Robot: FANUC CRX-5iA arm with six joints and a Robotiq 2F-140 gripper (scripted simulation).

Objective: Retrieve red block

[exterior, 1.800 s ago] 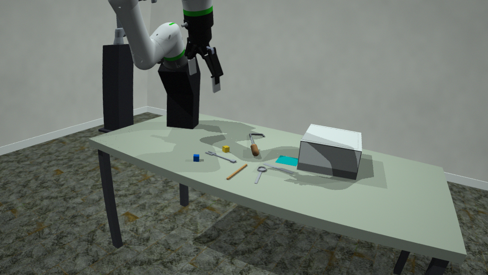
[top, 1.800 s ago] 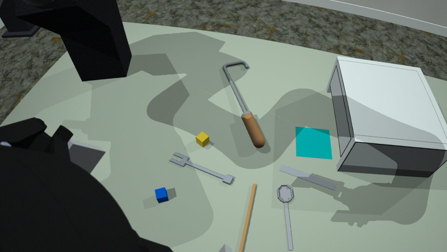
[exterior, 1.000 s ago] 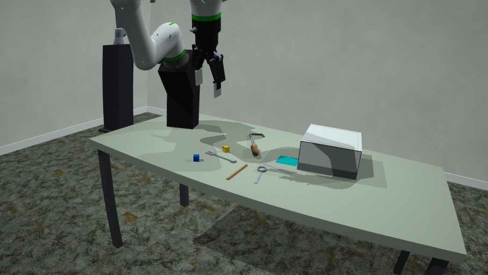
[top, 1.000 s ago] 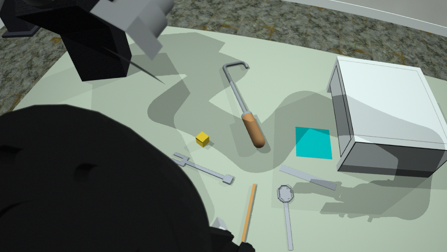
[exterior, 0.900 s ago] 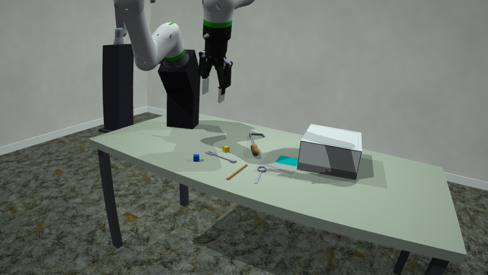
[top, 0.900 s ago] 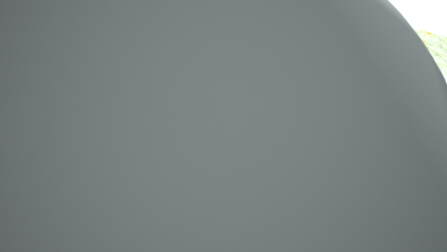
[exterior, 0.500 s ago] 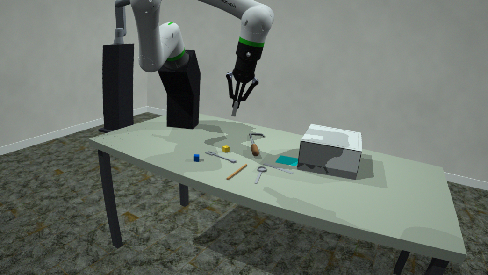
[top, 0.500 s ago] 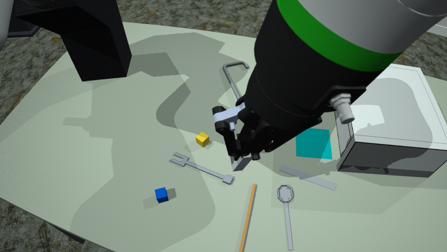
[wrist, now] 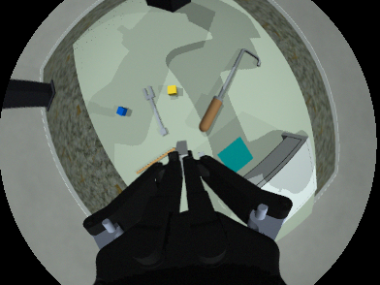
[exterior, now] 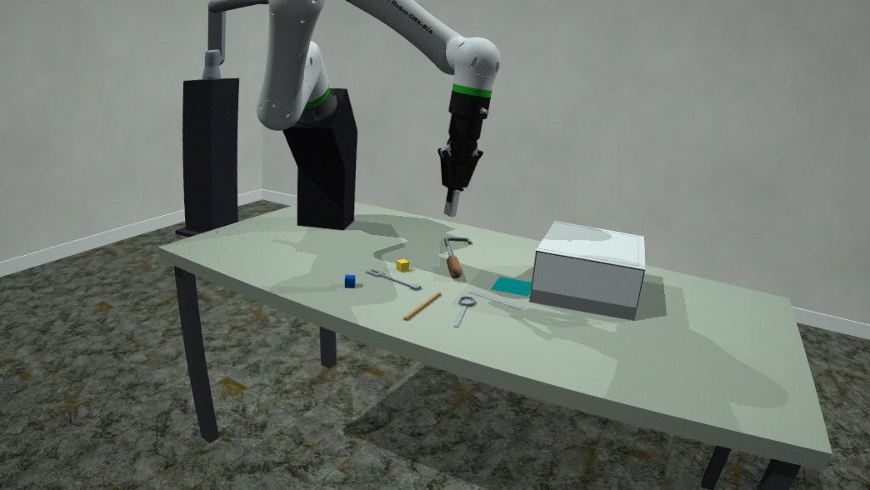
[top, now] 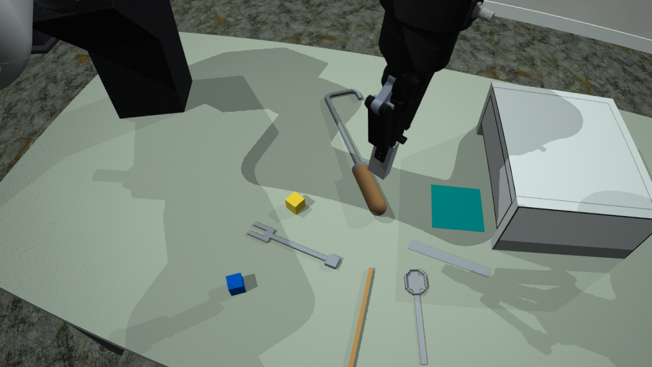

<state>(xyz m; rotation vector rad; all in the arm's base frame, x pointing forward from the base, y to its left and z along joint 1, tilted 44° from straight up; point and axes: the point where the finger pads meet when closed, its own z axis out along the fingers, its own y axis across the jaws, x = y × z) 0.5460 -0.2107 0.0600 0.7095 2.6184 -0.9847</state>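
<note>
The yellow cube is 14 cm behind my hand, 6 cm to the left of it and 21 cm below it. Also, from my hand: wooden stick: 1 cm behind, 14 cm to the right, 22 cm below; grey spoon-like tool: 8 cm ahead, 10 cm to the right, 22 cm below; grey fork tool: 13 cm behind, 3 cm to the right, 22 cm below.
</note>
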